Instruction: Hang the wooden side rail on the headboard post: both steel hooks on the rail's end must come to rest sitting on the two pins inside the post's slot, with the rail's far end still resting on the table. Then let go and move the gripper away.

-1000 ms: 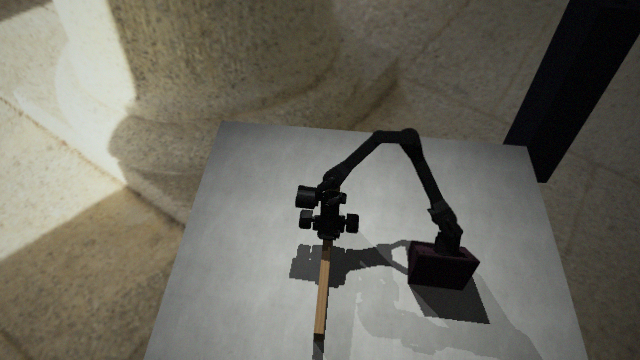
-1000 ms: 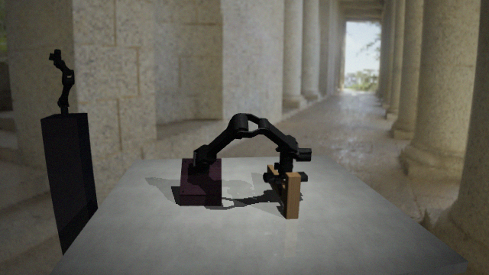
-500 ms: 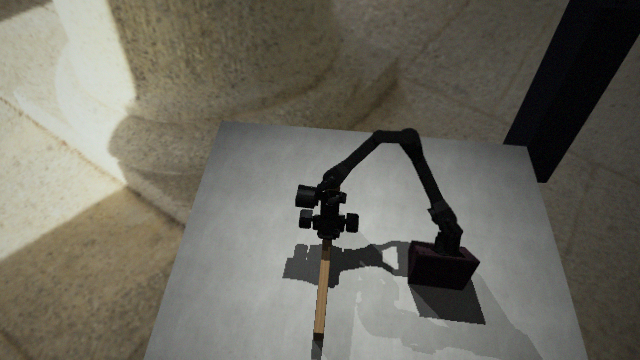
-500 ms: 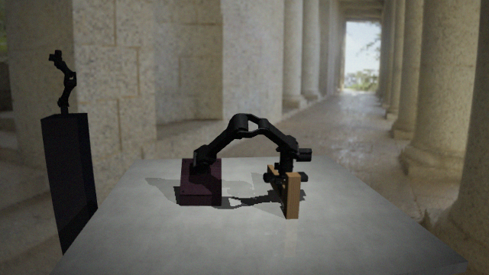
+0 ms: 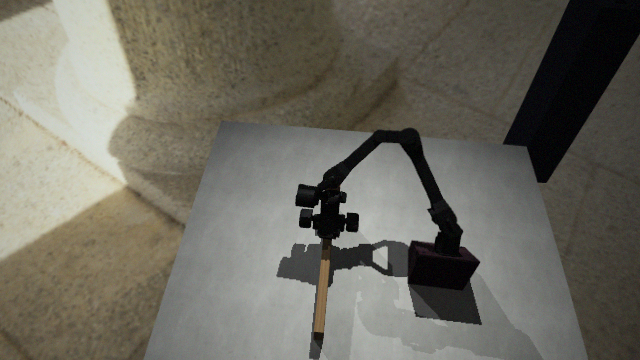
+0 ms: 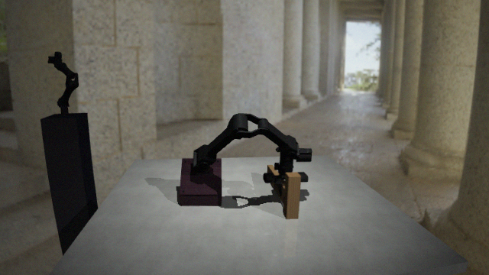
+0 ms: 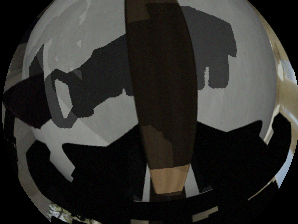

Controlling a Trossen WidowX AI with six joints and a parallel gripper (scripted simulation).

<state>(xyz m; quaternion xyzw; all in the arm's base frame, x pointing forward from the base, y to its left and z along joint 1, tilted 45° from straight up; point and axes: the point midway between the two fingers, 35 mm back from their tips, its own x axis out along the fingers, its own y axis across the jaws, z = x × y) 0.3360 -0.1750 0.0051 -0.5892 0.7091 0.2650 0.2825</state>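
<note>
The wooden headboard post is 1 cm behind my gripper tip, 12 cm to the right of it and 4 cm above it.
</note>
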